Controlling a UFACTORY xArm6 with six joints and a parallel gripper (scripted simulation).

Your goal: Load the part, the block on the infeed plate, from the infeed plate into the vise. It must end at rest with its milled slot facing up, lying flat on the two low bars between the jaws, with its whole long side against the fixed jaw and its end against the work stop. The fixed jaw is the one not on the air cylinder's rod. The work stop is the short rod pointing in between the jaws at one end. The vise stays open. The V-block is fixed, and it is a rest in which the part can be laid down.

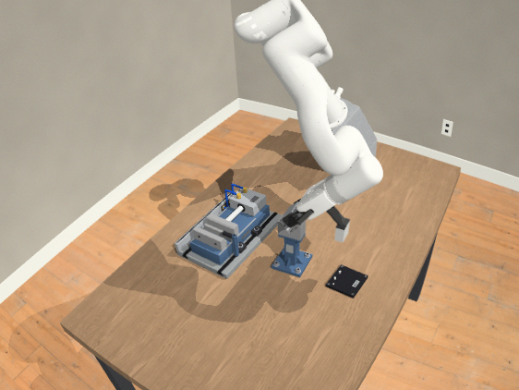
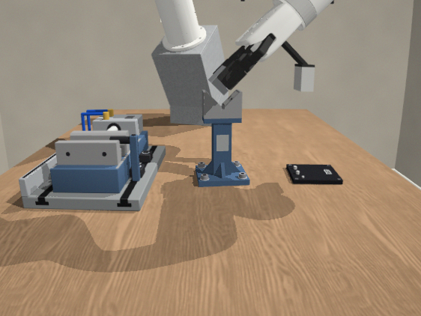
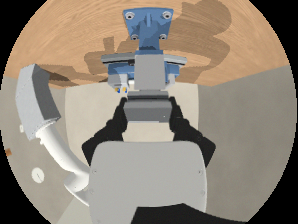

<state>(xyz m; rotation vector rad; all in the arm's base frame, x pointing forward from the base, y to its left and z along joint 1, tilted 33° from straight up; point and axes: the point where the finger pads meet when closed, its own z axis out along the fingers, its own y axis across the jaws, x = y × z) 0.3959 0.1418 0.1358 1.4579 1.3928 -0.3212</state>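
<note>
Right now the part is 10 mm below my hand. From my hand the other things lie so: blue work stop post (150 mm to the right, 130 mm below, 80 mm ahead); black stop rod (180 mm to the right, 100 mm below, 80 mm ahead); black infeed plate (180 mm below, 170 mm to the left, 10 mm behind).
</note>
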